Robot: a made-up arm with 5 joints. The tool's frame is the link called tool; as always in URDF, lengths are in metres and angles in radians.
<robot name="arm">
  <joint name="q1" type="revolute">
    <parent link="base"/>
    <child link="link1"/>
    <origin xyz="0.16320 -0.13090 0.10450"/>
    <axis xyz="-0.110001 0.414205 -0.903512"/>
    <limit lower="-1.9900" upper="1.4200" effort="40" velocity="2.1"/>
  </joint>
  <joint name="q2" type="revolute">
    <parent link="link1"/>
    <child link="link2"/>
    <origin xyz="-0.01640 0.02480 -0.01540"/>
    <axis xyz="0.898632 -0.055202 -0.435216"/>
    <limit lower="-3.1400" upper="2.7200" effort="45" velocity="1.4"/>
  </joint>
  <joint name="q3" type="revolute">
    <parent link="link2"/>
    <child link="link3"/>
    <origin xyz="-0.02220 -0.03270 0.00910"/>
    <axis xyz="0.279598 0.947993 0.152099"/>
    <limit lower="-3.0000" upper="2.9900" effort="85" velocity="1.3"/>
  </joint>
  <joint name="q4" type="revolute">
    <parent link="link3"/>
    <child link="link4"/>
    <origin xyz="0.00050 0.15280 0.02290"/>
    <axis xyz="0 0 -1"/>
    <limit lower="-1.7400" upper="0.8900" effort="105" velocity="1.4"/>
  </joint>
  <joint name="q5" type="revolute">
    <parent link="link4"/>
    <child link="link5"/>
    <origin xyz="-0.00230 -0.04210 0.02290"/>
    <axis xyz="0 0 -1"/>
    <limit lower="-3.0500" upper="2.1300" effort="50" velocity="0.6"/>
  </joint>
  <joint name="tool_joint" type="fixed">
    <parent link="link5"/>
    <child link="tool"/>
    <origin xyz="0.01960 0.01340 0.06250" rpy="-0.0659 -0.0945 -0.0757"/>
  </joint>
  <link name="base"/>
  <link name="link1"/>
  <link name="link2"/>
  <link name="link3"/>
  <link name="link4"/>
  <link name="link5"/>
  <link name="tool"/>
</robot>
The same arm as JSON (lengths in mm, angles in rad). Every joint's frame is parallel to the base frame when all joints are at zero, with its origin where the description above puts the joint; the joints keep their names.
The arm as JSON. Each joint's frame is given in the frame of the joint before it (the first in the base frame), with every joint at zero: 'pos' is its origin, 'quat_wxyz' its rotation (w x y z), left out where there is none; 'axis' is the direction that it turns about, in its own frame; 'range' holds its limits. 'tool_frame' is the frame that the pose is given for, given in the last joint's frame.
{"length_unit": "mm", "angle_unit": "rad", "joints": [
  {"joint": "q1", "pos": [163.2, -130.9, 104.5], "axis": [-0.110001, 0.414205, -0.903512], "range": [-1.99, 1.42]},
  {"joint": "q2", "pos": [-16.4, 24.8, -15.4], "axis": [0.898632, -0.055202, -0.435216], "range": [-3.14, 2.72]},
  {"joint": "q3", "pos": [-22.2, -32.7, 9.1], "axis": [0.279598, 0.947993, 0.152099], "range": [-3.0, 2.99]},
  {"joint": "q4", "pos": [0.5, 152.8, 22.9], "axis": [0.0, 0.0, -1.0], "range": [-1.74, 0.89]},
  {"joint": "q5", "pos": [-2.3, -42.1, 22.9], "axis": [0.0, 0.0, -1.0], "range": [-3.05, 2.13]}
], "tool_frame": {"pos": [19.6, 13.4, 62.5], "quat_wxyz": [0.997568, -0.03467, -0.045928, -0.039333]}}

